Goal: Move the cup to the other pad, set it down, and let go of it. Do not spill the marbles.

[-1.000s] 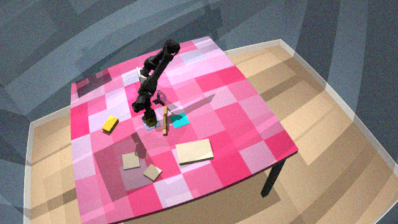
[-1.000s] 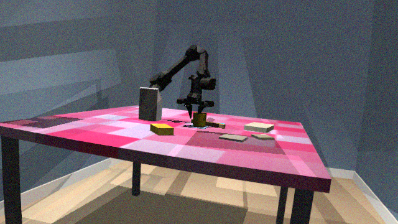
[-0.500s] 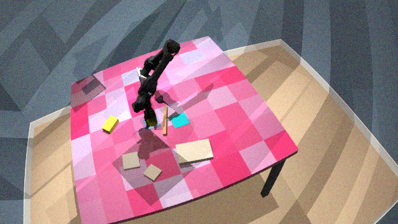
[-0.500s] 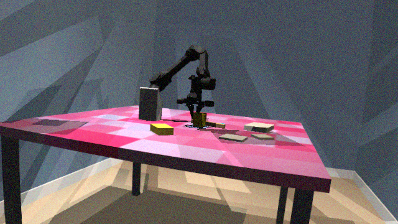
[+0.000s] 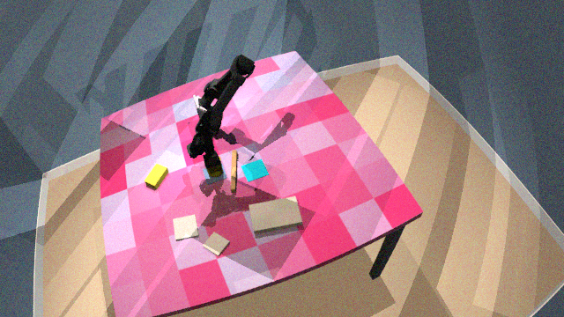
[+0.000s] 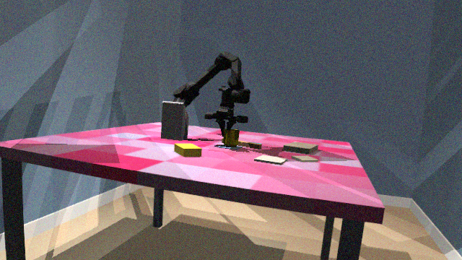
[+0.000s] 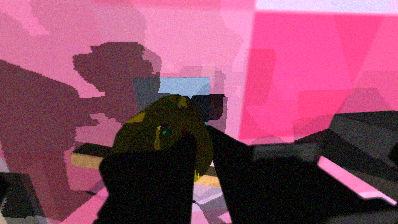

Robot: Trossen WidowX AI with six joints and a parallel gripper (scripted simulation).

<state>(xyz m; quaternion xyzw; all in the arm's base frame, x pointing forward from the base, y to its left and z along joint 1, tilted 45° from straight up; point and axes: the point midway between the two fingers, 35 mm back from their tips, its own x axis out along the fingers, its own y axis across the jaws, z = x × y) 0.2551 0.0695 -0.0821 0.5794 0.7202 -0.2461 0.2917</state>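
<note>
Now: the light blue pad 3 cm ahead of my gripper tip and 5 cm below it. From my gripper tip the other things lie so: wooden bar: 5 cm ahead, 8 cm to the left, 4 cm below; then dark yellow cup: 2 cm ahead; then teal pad: 6 cm ahead, 17 cm to the left, 5 cm below.
</note>
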